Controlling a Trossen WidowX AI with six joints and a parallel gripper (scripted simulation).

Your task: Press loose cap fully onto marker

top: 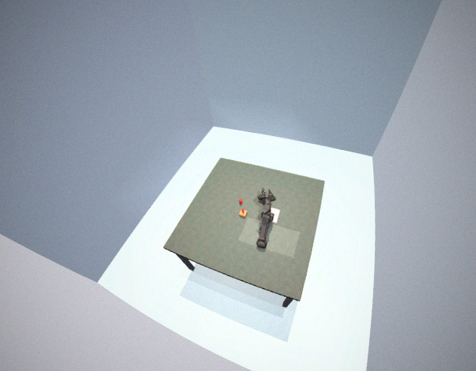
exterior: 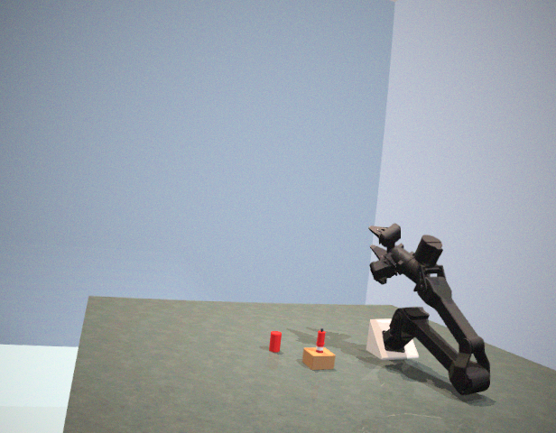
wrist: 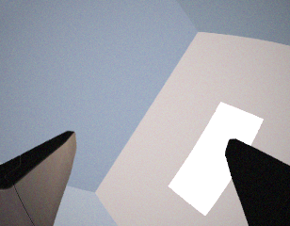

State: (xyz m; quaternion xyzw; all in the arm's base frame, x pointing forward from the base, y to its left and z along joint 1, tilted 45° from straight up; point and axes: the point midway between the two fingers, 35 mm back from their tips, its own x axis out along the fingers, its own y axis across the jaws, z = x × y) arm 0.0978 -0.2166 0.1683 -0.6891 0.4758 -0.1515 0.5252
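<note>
The red cap lies 310 mm below my gripper tip, 260 mm ahead of it and 30 mm to the left of it. Round my gripper tip: orange holder block 320 mm below, 170 mm ahead, 150 mm to the left.
</note>
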